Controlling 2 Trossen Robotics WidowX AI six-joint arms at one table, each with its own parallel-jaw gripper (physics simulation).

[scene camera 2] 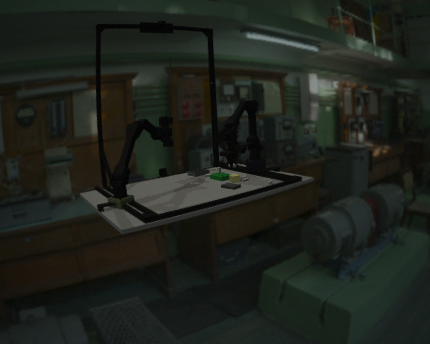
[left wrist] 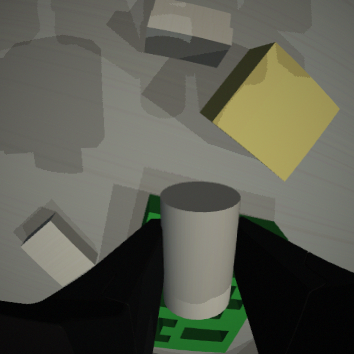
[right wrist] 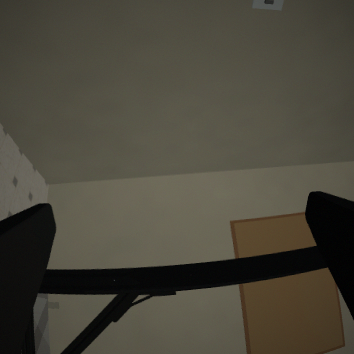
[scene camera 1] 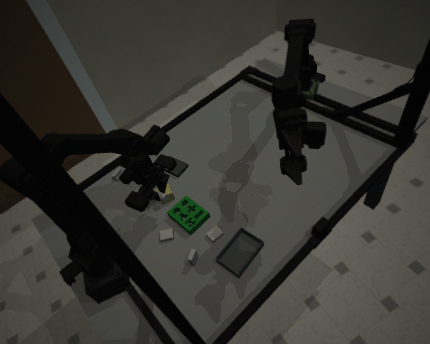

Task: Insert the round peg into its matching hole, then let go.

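My left gripper (scene camera 1: 159, 192) (scene camera 2: 232, 163) (left wrist: 196, 229) is shut on the round peg (left wrist: 200, 255), a pale grey cylinder. In the left wrist view the peg stands between the fingers, in front of the green board (left wrist: 235, 320). The green board (scene camera 1: 188, 214) (scene camera 2: 219, 176) has several shaped holes and lies right of the left gripper in scene camera 1. Peg and fingers hide much of the board in the left wrist view, and its round hole does not show there. My right gripper (scene camera 1: 294, 174) (right wrist: 182, 211) is open and empty, far from the board.
A yellow block (scene camera 1: 167, 191) (scene camera 2: 234, 178) (left wrist: 277, 115) stands beside the board. White pieces (scene camera 1: 166, 234) (scene camera 1: 215, 233) (scene camera 1: 192, 256) (left wrist: 59, 252) (left wrist: 190, 30) lie around it. A dark shallow tray (scene camera 1: 227, 267) and a dark flat plate (scene camera 1: 179, 168) (scene camera 2: 230, 185) lie farther off.
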